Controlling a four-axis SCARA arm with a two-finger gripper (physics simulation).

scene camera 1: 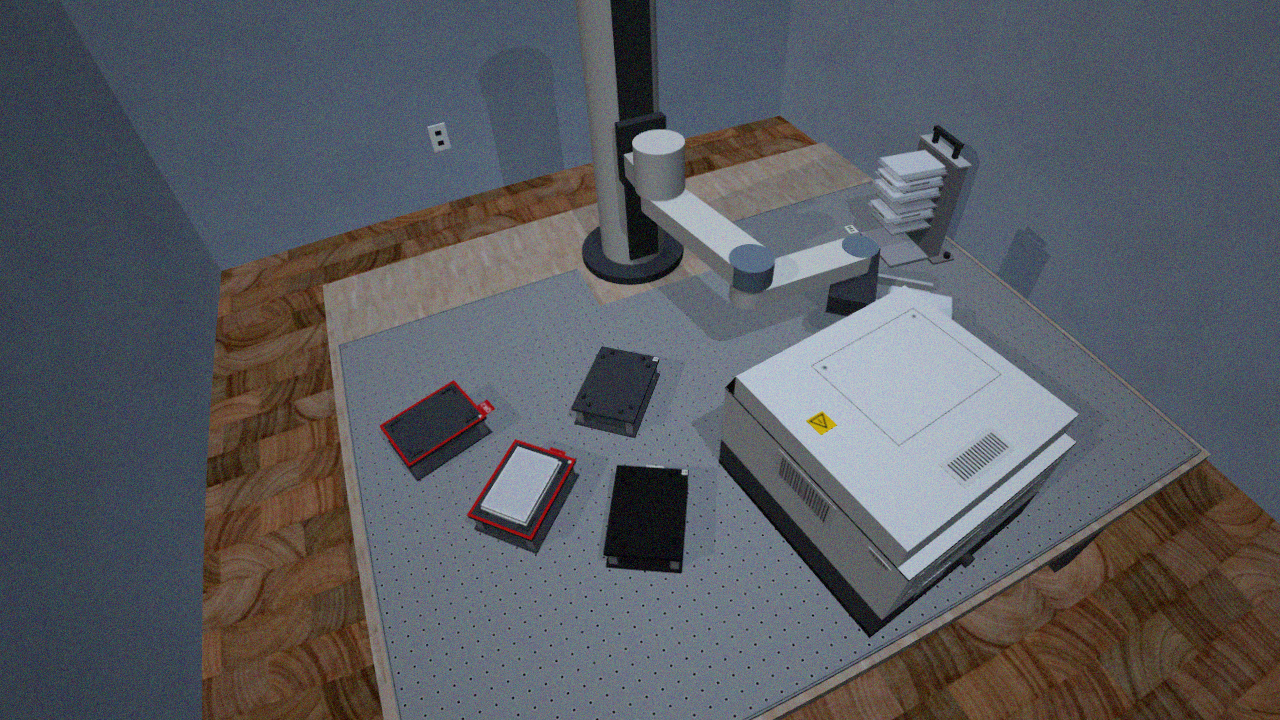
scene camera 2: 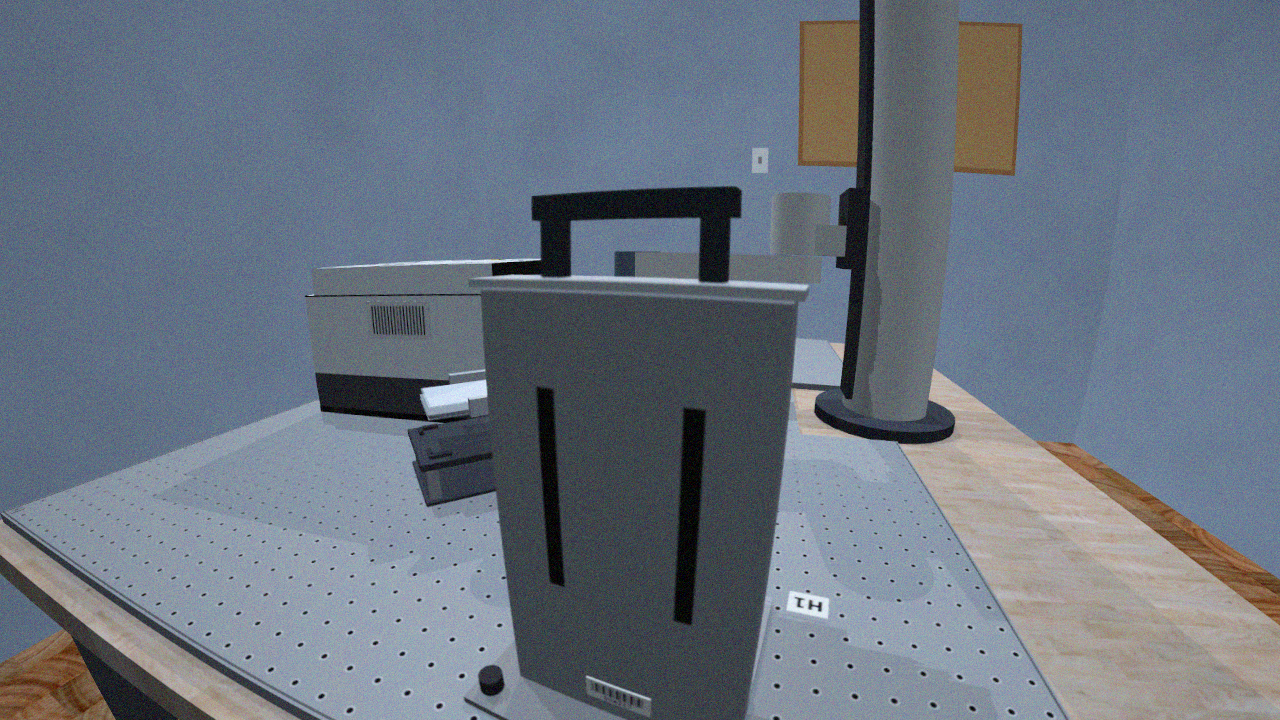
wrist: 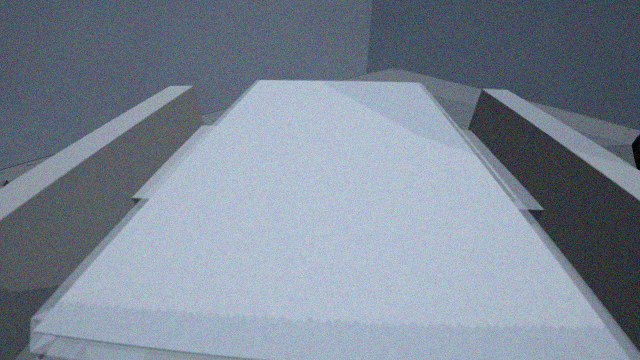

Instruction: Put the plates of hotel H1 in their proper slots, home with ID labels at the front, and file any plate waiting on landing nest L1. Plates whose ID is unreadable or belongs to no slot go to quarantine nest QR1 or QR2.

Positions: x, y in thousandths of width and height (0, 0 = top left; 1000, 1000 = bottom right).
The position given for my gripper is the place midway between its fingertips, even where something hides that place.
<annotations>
my gripper: scene camera 1 728, 426; scene camera 2 358, 547; wrist 521, 312
</annotations>
